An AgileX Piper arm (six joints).
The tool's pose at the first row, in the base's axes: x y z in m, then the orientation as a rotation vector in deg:
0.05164 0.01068 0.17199 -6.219 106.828 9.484
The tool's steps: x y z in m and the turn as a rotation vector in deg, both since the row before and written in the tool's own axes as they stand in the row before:
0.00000 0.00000 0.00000 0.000 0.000 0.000
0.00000 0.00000 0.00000 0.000 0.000 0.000
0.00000 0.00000 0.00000 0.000 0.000 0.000
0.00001 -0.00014 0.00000 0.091 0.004 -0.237
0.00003 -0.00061 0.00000 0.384 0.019 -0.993
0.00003 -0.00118 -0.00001 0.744 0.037 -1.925
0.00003 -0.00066 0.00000 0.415 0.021 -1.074
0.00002 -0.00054 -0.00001 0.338 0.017 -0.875
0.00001 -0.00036 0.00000 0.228 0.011 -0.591
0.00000 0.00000 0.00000 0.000 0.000 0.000
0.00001 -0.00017 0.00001 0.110 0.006 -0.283
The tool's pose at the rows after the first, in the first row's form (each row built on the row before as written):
0.05164 0.01068 0.17199 -6.219 106.828 9.484
0.05164 0.01068 0.17199 -6.219 106.828 9.484
0.05164 0.01068 0.17199 -6.219 106.828 9.484
0.05166 0.01054 0.17197 -6.377 106.818 9.235
0.05175 0.00994 0.17191 -7.038 106.776 8.190
0.05192 0.00877 0.17184 -8.317 106.674 6.164
0.05201 0.00812 0.17181 -9.029 106.606 5.034
0.05208 0.00758 0.17180 -9.609 106.545 4.113
0.05213 0.00722 0.17180 -10.000 106.500 3.492
0.05213 0.00722 0.17180 -10.000 106.500 3.492
0.05216 0.00705 0.17180 -10.187 106.478 3.194

